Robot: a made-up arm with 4 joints.
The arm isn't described. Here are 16 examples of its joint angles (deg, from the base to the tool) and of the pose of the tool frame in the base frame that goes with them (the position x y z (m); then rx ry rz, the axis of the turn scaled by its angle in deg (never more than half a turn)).
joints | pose
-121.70 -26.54 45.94 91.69 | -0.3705 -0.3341 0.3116 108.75 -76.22 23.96
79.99 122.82 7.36 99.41 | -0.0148 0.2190 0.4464 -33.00 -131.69 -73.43
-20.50 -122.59 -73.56 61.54 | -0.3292 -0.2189 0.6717 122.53 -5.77 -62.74
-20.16 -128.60 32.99 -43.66 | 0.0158 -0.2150 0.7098 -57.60 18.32 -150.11
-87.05 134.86 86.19 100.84 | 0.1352 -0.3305 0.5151 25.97 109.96 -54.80
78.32 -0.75 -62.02 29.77 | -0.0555 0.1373 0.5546 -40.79 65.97 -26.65
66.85 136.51 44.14 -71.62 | -0.2859 0.0637 0.7043 -12.52 3.79 64.40
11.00 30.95 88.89 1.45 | -0.3968 -0.1188 0.5978 8.84 -85.19 36.18
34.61 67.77 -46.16 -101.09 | -0.2480 0.0098 0.3979 -99.88 -32.87 14.64
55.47 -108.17 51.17 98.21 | -0.2824 0.2618 0.5072 -63.37 -13.68 -4.75
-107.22 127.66 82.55 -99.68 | -0.2448 -0.3888 0.3356 176.30 -19.04 -19.91
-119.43 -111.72 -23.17 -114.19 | -0.1253 -0.0452 0.3580 -49.89 141.35 -10.92
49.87 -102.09 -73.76 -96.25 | -0.0208 -0.1824 0.4892 -47.55 55.09 -150.42
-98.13 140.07 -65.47 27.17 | -0.2458 -0.3621 0.5781 -30.51 -48.85 115.78
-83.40 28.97 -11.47 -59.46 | -0.2061 -0.2427 0.7414 50.41 -0.81 -18.99
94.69 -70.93 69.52 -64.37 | -0.0126 0.1069 0.3525 67.71 151.98 26.42
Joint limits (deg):
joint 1: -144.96..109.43
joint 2: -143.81..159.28
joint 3: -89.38..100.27
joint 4: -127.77..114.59
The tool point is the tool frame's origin. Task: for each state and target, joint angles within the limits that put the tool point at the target. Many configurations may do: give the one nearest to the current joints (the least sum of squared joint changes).
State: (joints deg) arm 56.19 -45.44 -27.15 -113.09
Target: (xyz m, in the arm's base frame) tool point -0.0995 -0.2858 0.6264
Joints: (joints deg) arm 8.84 -91.80 -8.40 -127.77
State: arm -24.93 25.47 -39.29 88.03
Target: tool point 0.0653 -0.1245 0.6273
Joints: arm -12.56 42.85 -75.33 87.98
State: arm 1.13 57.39 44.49 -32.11
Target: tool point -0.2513 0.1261 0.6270
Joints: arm 20.69 41.31 8.02 -62.75
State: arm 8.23 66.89 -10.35 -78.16
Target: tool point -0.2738 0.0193 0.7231
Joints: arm -15.08 60.79 4.29 -74.99
